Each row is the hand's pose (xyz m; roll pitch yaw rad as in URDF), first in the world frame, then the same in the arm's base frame.
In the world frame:
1: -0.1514 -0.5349 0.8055 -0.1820 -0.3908 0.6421
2: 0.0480 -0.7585 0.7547 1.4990 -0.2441 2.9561
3: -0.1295 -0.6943 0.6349 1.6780 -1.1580 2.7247
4: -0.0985 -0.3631 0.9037 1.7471 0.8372 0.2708
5: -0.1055 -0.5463 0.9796 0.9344 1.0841 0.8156
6: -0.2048 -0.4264 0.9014 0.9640 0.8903 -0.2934
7: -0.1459 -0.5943 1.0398 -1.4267 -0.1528 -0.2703
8: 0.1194 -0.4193 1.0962 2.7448 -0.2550 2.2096
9: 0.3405 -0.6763 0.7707 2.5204 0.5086 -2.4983
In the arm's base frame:
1: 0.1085 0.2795 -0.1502 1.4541 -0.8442 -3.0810
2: -0.1093 0.1900 -0.3423 0.1662 -0.0682 0.6079
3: 0.1091 0.1423 -0.3404 -0.0131 -0.3225 1.5206
4: 0.0692 0.3195 0.0468 2.8204 -0.0989 -1.8497
5: 0.0027 0.4202 -0.1107 1.5025 -0.1640 -1.4602
6: 0.1499 0.3700 -0.0323 2.4668 0.2648 -1.9018
7: 0.0058 0.4984 -0.1487 -0.1149 0.0531 -2.9399
8: -0.2093 0.4154 0.0772 1.2715 -0.7830 0.4893
9: -0.3580 0.0746 -0.2103 0.7539 0.8299 -0.1141

